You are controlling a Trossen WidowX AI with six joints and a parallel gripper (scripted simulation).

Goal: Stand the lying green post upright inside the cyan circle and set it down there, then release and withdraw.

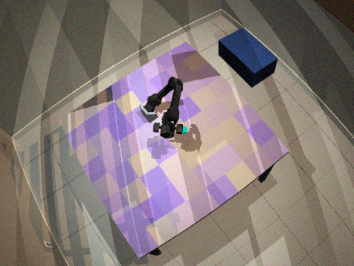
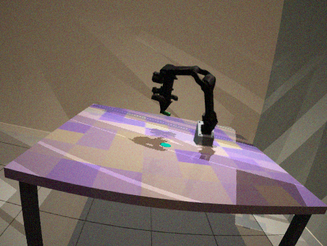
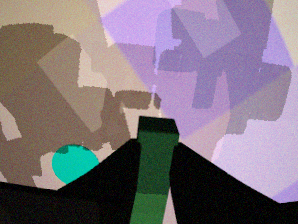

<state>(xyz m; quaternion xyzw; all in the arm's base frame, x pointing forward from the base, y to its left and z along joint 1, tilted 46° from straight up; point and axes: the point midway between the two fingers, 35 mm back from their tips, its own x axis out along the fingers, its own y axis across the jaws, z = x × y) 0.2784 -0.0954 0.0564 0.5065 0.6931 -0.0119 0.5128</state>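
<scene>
The cyan circle is 150 mm below my gripper tip, 130 mm to the left of it and 30 mm behind it. The rest, counted from my gripper tip: green post (20 mm to the left, 10 mm behind).
</scene>
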